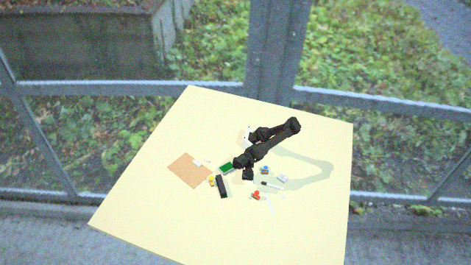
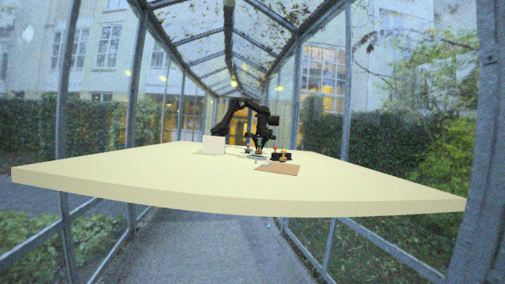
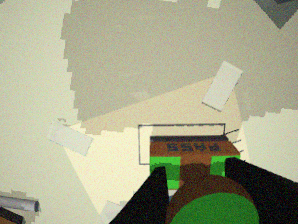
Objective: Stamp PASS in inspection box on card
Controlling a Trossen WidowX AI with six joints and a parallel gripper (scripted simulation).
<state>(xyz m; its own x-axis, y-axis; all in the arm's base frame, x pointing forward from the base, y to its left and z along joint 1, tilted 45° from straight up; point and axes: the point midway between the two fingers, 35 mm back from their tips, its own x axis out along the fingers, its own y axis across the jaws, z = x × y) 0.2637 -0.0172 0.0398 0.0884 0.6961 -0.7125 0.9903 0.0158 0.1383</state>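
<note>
My gripper tip is now 3 cm above the pale card, 1 cm to the right of it and 1 cm short of it. From my gripper tip the other things lie so: green stamp (right at my gripper tip); then blue stamp (10 cm to the left, 5 cm behind, 1 cm below); then green ink pad (13 cm to the right, 4 cm behind, 3 cm below).
</note>
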